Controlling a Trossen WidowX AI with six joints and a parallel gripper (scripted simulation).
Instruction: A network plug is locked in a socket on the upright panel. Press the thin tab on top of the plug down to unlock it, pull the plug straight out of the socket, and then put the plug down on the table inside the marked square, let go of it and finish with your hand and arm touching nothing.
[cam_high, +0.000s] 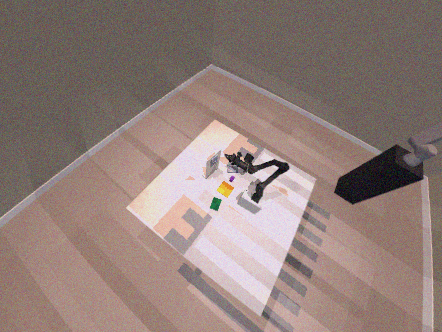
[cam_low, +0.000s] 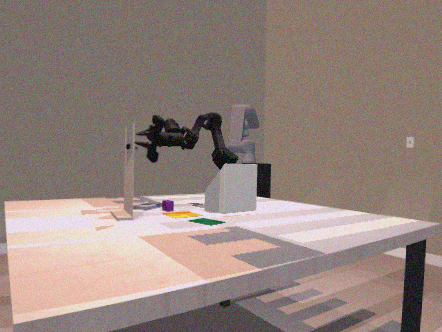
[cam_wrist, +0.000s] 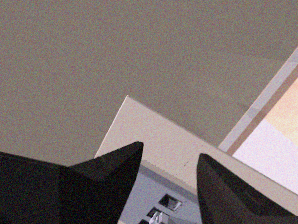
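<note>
Right now my gripper tip is 80 mm to the right of the network plug, 40 mm short of it and 40 mm above it. From my gripper tip the other things lie so: grey patch 280 mm below, 80 mm to the right, 80 mm behind; orange square 290 mm below, 150 mm behind, 130 mm to the left; green patch 300 mm to the left, 290 mm below, 160 mm behind.
</note>
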